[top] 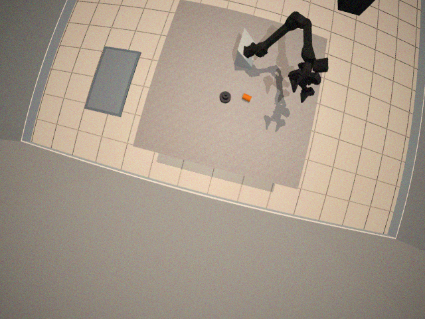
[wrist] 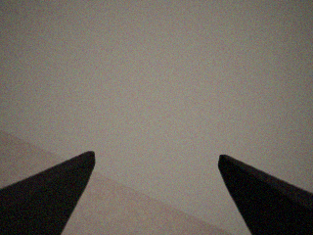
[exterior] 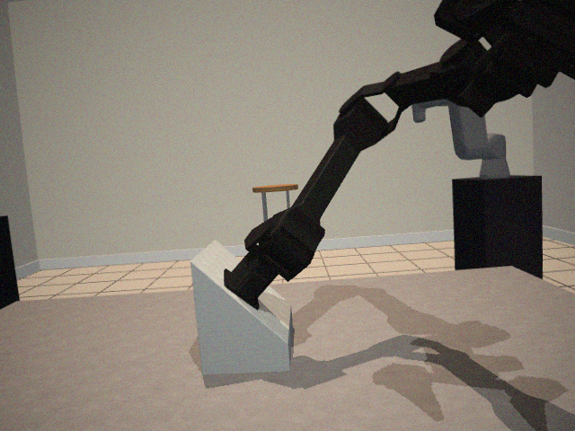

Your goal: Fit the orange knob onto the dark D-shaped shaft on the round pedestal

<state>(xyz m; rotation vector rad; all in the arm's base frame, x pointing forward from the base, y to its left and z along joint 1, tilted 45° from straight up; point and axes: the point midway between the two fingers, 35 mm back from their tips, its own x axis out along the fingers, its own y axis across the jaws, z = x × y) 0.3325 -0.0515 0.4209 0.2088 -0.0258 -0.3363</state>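
The orange knob is 12 cm behind my gripper tip, 20 cm to the right of it and 37 cm below it. The rest, counted from my gripper tip: dark round pedestal 11 cm behind, 36 cm to the right, 36 cm below.
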